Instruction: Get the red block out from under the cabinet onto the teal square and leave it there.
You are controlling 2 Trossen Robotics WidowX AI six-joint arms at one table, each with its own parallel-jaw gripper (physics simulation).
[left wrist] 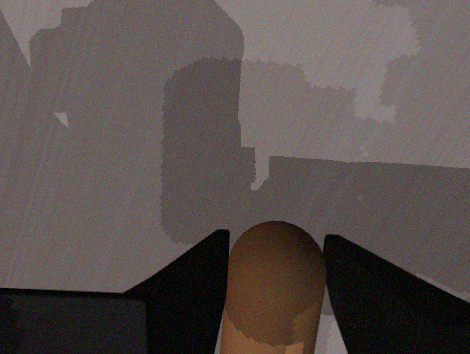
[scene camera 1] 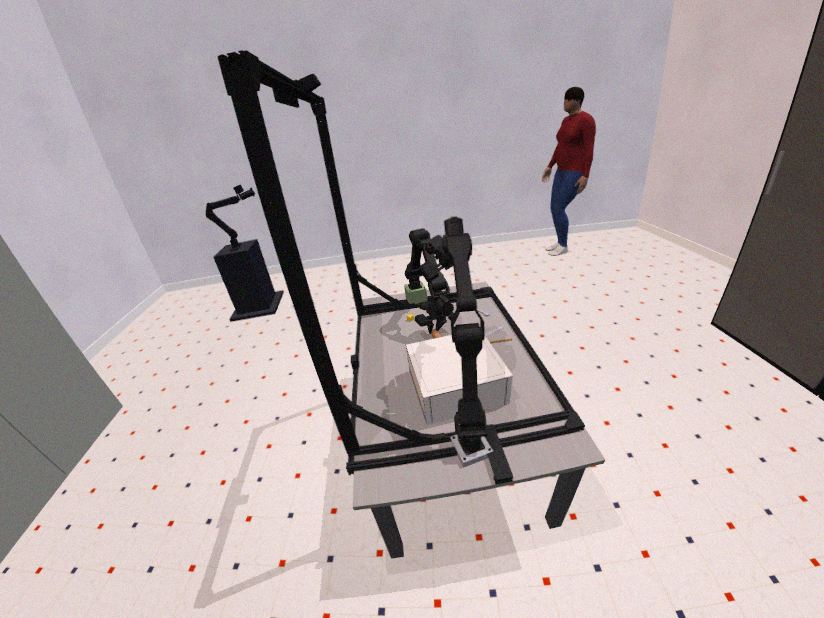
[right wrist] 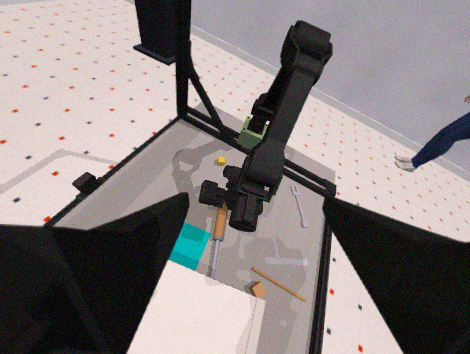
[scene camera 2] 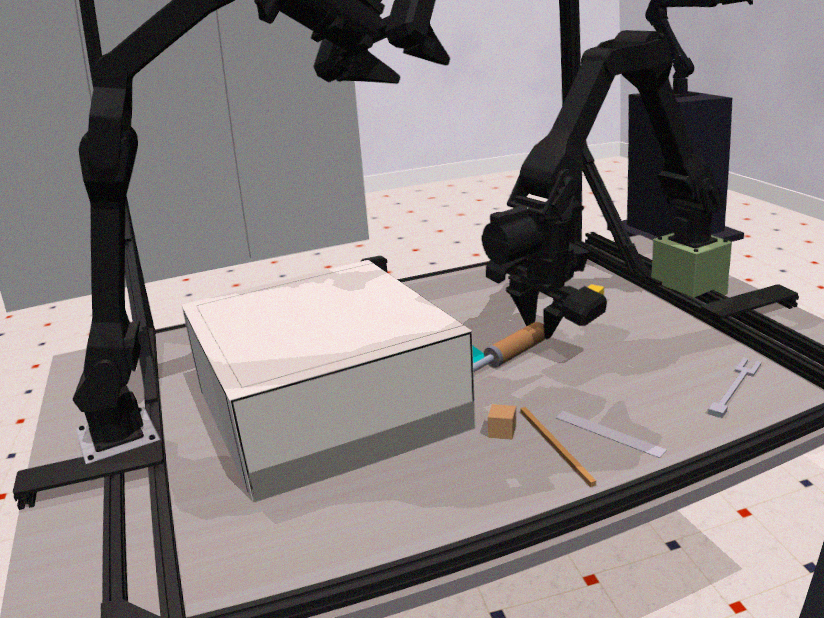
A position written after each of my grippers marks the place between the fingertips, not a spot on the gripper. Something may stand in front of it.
Observation:
My left gripper (scene camera 2: 539,333) grips a wooden-handled tool (scene camera 2: 497,354), which still rests on the table. My right gripper (scene camera 2: 422,71) is open, with nothing in its grasp. The table carries a flat grey ruler (scene camera 2: 614,435) and a thin wooden stick (scene camera 2: 581,471).
The wooden-handled tool also shows in the left wrist view (left wrist: 277,273). My left gripper is seen too in the left wrist view (left wrist: 276,245) and in the right wrist view (right wrist: 222,206). My right gripper shows as well in scene camera 1 (scene camera 1: 438,266) and in the right wrist view (right wrist: 255,200). The left wrist view misses the flat grey ruler: it is out of frame. The left wrist view misses the thin wooden stick: it is out of frame.

